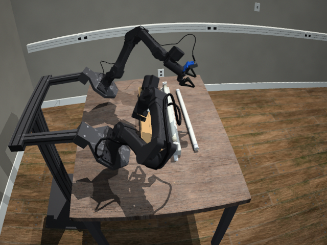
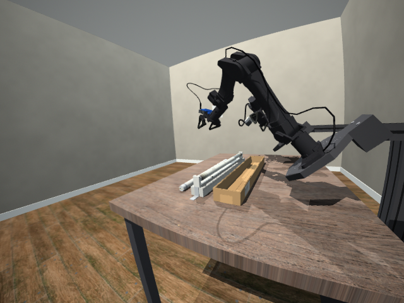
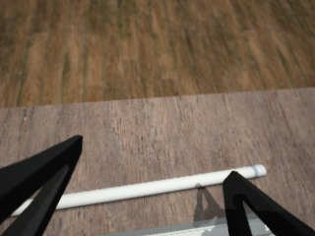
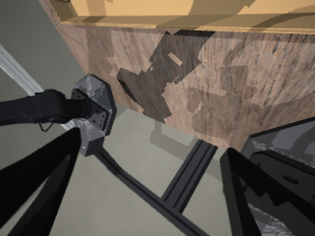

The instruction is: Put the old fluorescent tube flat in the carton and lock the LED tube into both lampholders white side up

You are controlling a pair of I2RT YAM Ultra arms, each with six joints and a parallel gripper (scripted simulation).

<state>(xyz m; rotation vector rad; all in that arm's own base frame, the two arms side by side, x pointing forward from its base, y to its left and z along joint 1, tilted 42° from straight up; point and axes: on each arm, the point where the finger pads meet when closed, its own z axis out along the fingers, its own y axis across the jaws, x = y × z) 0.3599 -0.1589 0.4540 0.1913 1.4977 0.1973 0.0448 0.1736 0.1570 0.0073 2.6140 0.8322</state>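
Right now my left hand is 14 cm past the old fluorescent tube, 4 cm to the right of it and 21 cm above it. From my left hand the other things lie so: light fixture 14 cm behind, 4 cm to the left, 22 cm below; carton 26 cm behind, 5 cm to the left, 25 cm below; LED tube 3 cm behind, 3 cm to the left, 27 cm below.
Right now the old fluorescent tube is 21 cm to the left of my right hand, 20 cm below it and 19 cm ahead of it. Round my right hand: light fixture: 21 cm to the left, 21 cm below, 19 cm ahead; carton: 24 cm below, 22 cm to the left, 6 cm ahead; LED tube: 29 cm ahead, 26 cm below, 20 cm to the left.
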